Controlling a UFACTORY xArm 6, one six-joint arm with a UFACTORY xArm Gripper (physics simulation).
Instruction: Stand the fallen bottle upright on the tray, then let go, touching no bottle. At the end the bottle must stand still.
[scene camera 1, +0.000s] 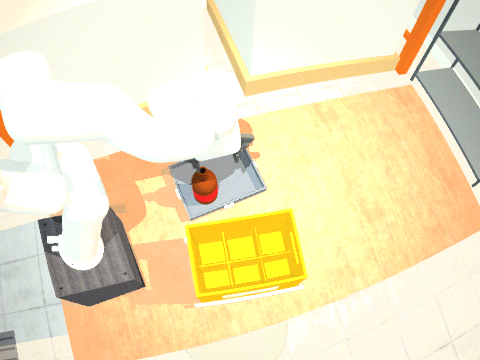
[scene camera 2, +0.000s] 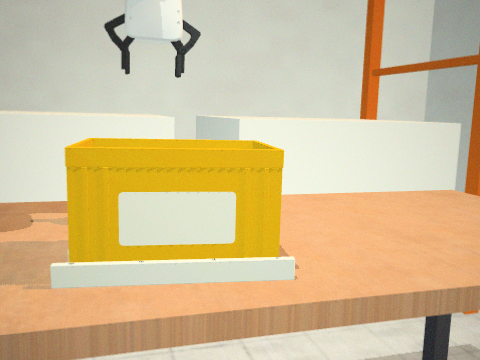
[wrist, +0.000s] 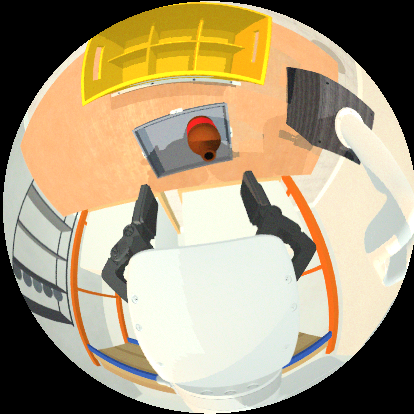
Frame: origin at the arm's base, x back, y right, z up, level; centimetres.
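Where they show: gripper, fingertip midpoint: (scene camera 1: 216, 162) (scene camera 2: 153, 75) (wrist: 196, 186); arm's base, origin of the base link: (scene camera 1: 81, 247) (wrist: 350, 127).
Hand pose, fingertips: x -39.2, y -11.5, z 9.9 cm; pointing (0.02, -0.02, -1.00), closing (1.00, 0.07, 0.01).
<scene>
Things, the pixels of their top centre, and the offset from my fingertips. "spot": a spot on its surface instead.
- brown bottle, middle of its top: (wrist: 208, 155) (scene camera 1: 202, 170) dx +3.2, dy -4.9, dz -12.4 cm
- grey tray, surface spot: (wrist: 162, 130) (scene camera 1: 238, 187) spot: dx -7.1, dy -4.9, dz -27.9 cm
- yellow crate, middle of its top: (scene camera 2: 176, 143) (scene camera 1: 245, 252) dx -3.0, dy +19.8, dz -10.9 cm
- white strip, surface spot: (scene camera 2: 172, 273) spot: dx -1.8, dy +30.1, dz -26.9 cm
A brown bottle (scene camera 1: 204, 185) (wrist: 202, 137) with a red label stands upright on the grey tray (scene camera 1: 241, 186) (wrist: 162, 130), toward the side nearer the arm's base. Its dark round mouth faces up in scene camera 1 and the wrist view. My gripper (scene camera 1: 216, 161) (scene camera 2: 152, 74) (wrist: 196, 186) is open, with nothing between its widely spread fingers. It hangs above the tray's back part, higher than the bottle and apart from it. The bottle and the tray do not show in scene camera 2.
A yellow crate (scene camera 1: 241, 297) (scene camera 2: 175, 180) (wrist: 175, 75) with empty compartments stands in front of the tray, with a white strip (scene camera 2: 172, 273) along its front foot. The arm's dark base block (scene camera 1: 92, 287) (wrist: 312, 107) stands left of the tray in scene camera 1.
</scene>
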